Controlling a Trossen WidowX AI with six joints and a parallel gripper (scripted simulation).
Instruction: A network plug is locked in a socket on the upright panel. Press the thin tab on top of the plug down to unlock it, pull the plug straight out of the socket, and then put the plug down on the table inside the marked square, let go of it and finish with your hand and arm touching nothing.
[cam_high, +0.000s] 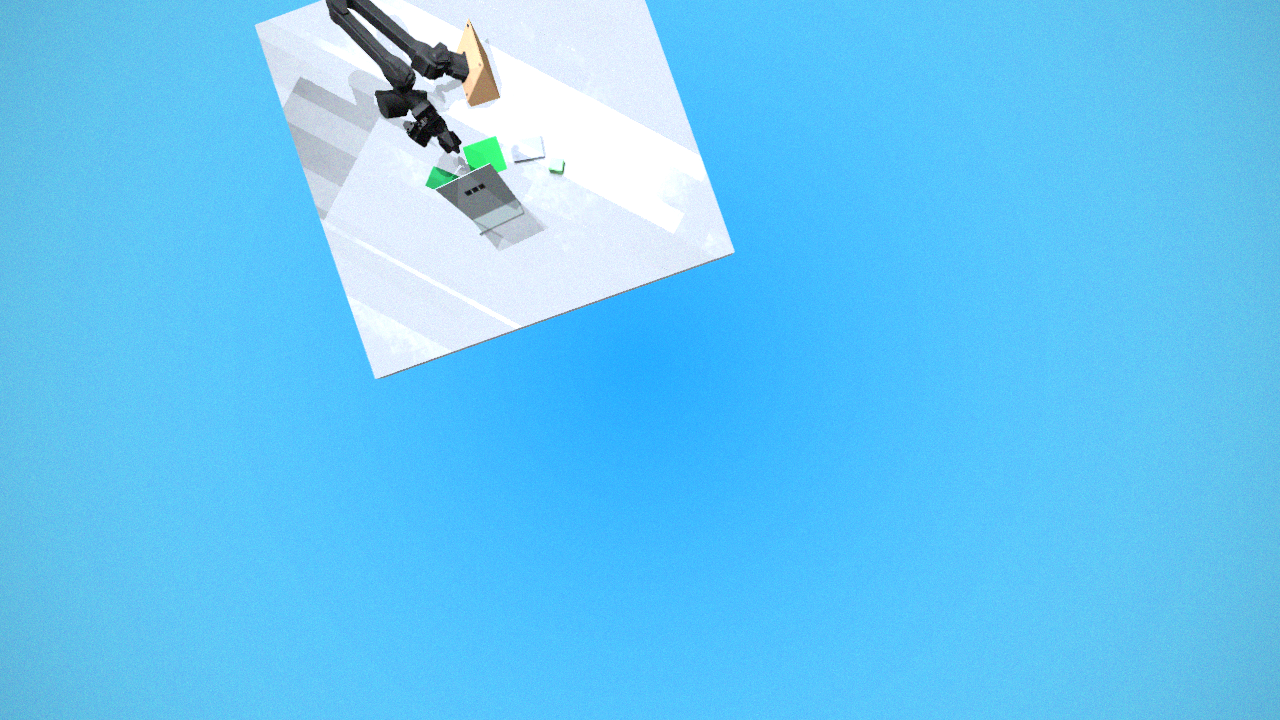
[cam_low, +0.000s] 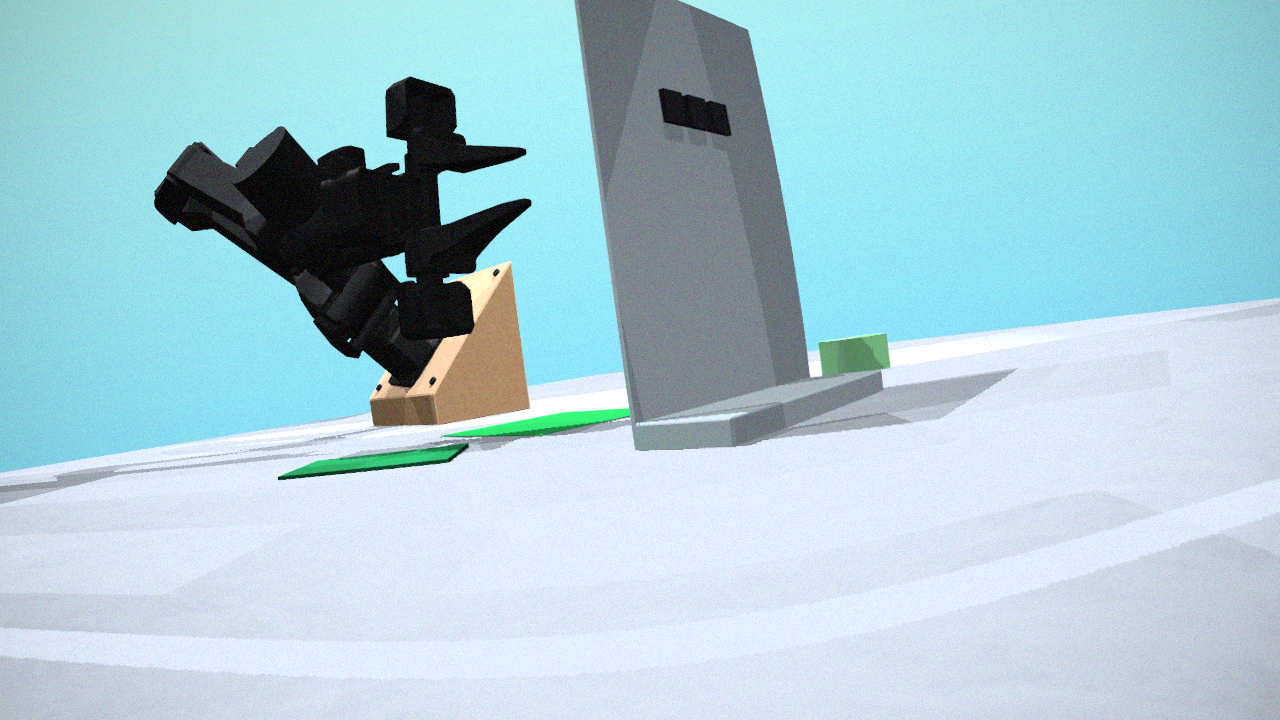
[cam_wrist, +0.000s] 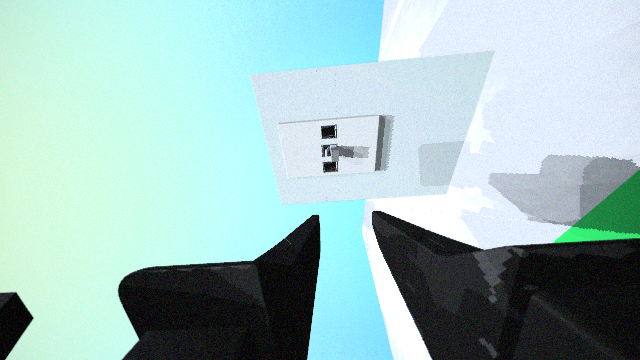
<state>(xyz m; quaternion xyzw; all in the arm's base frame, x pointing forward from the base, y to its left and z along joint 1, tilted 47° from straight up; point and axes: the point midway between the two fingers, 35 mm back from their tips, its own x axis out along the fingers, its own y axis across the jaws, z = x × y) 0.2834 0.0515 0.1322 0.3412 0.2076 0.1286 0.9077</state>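
Right now my gripper tip is 120 mm short of the network plug and 30 mm to the right of it. The rest, counted from my gripper tip: bright green marked square 60 mm behind, 30 mm to the left, 160 mm below; then dark green flat patch 10 mm behind, 120 mm to the right, 160 mm below; then upright grey panel 140 mm ahead, 30 mm to the left, 50 mm below.
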